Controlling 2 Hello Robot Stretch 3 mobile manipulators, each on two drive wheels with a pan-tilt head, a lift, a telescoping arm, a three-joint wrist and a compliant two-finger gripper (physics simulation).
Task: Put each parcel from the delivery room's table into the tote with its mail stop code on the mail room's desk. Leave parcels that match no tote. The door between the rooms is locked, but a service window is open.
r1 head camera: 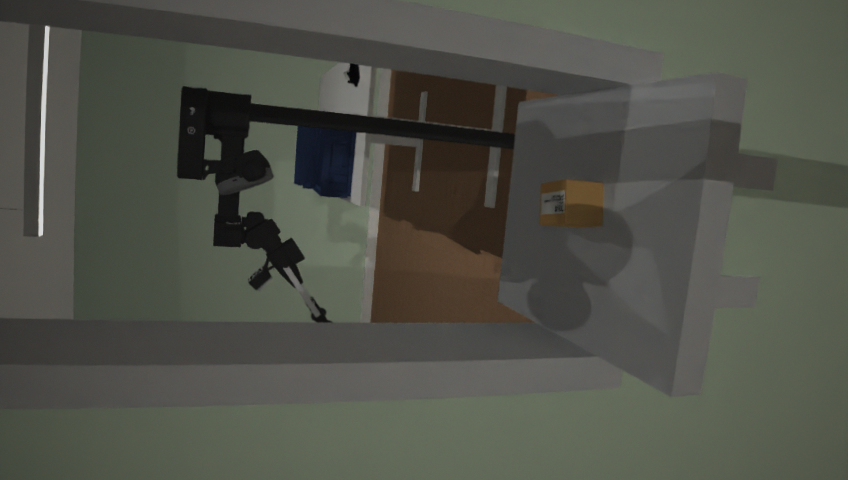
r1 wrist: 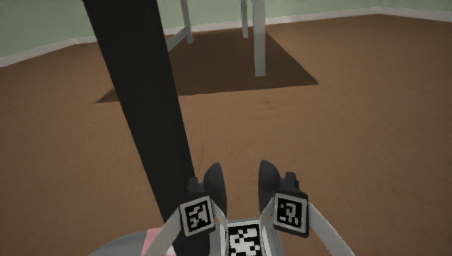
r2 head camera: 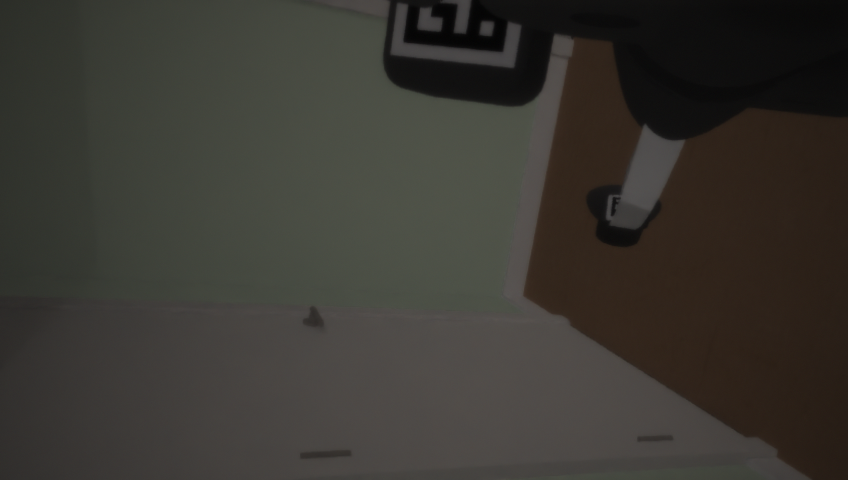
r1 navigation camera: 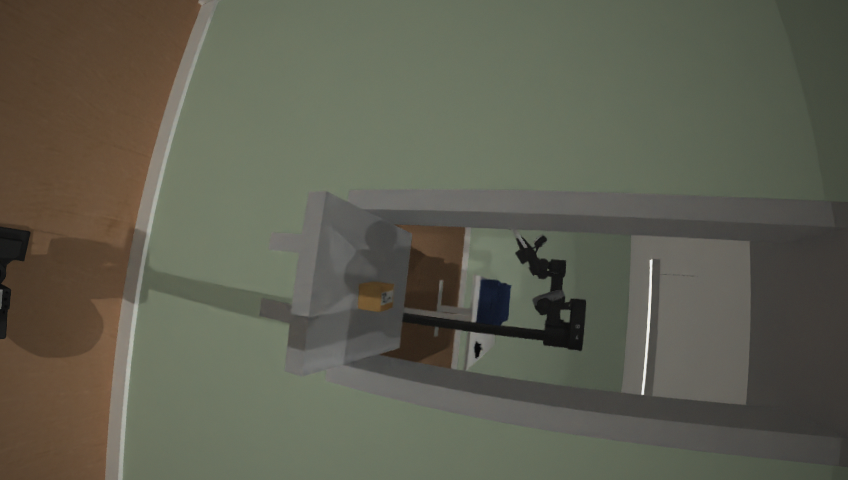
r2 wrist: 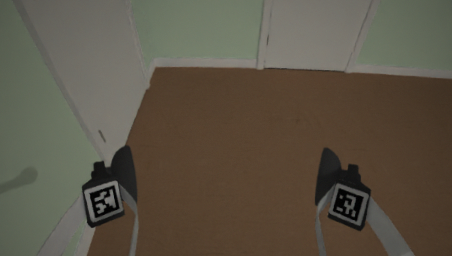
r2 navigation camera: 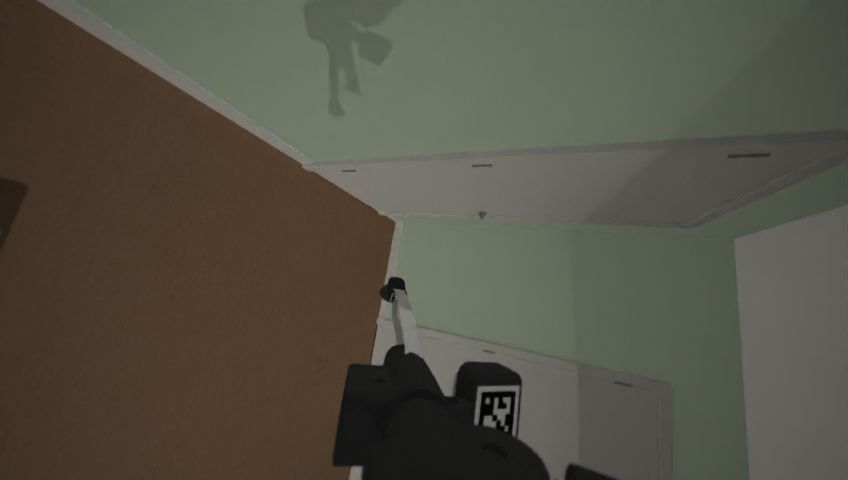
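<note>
An orange parcel (r1 head camera: 583,203) (r1 navigation camera: 370,296) with a white label sits on the grey ledge (r1 head camera: 669,249) (r1 navigation camera: 324,249) of the service window; its code is too small to read. Through the opening a blue tote (r1 head camera: 326,160) (r1 navigation camera: 492,302) stands on a white-topped table (r1 head camera: 336,95). The r1 gripper (r1 wrist: 242,185) is partly open, with floor showing between its fingers. The r2 robot stands beyond the window. The r2 gripper (r2 wrist: 226,175) is wide open and empty, above the floor and away from the parcel; one finger shows in its head and navigation views.
The r2 mast (r1 head camera: 380,123) (r1 navigation camera: 476,325) rises between the window ledge and the far wall. White doors (r2 head camera: 238,392) (r2 navigation camera: 535,187) (r2 wrist: 315,35) stand near r2. In the r1 wrist view, r1's dark mast (r1 wrist: 145,110) is at left and a white table leg (r1 wrist: 259,45) stands ahead.
</note>
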